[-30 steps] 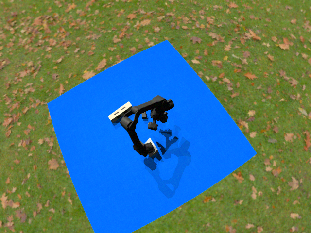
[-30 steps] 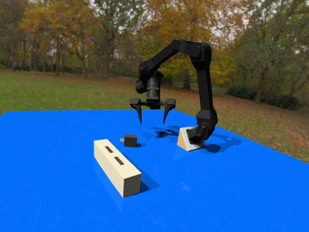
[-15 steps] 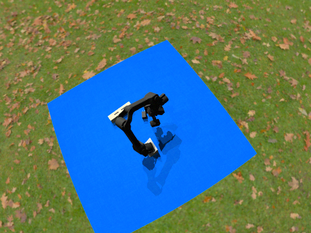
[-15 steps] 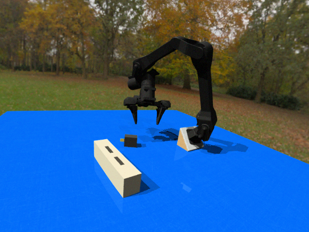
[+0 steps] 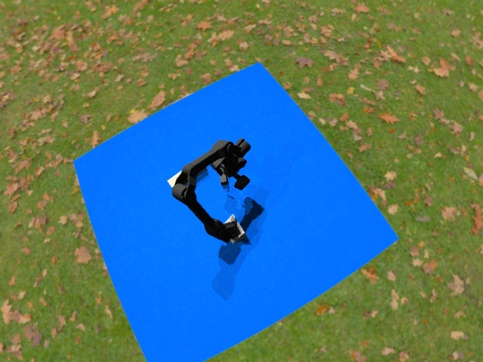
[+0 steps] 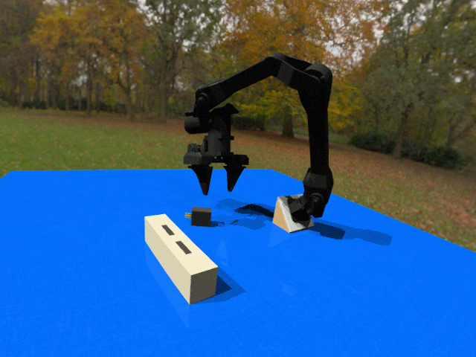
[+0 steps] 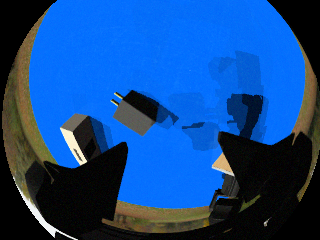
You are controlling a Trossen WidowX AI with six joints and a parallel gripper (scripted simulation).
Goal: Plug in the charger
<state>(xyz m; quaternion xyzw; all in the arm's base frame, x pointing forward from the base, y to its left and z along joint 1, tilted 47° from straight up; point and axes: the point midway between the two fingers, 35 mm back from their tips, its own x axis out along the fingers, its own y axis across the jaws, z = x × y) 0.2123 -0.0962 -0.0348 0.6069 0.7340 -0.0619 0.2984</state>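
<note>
The black two-prong charger is 6 cm ahead of my gripper tip, 1 cm to the left of it and 6 cm below it.
</note>
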